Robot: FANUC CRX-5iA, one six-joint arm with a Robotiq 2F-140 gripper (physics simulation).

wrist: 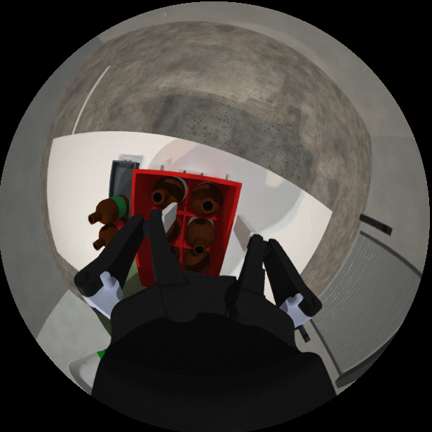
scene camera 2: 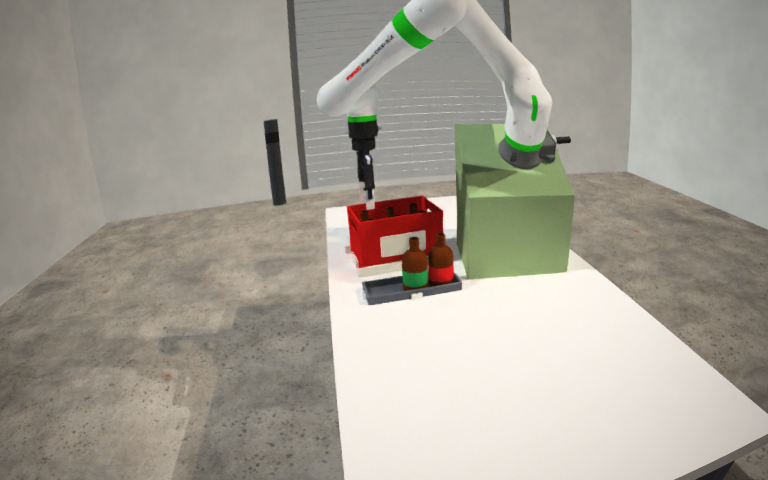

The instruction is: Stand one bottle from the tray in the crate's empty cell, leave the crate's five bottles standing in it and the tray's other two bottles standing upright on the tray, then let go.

my gripper: wrist; scene camera 2
green-labelled bottle: wrist 108, 210; scene camera 2 414, 261
same spot on my gripper: (scene camera 2: 365, 173) = (wrist: 119, 237)
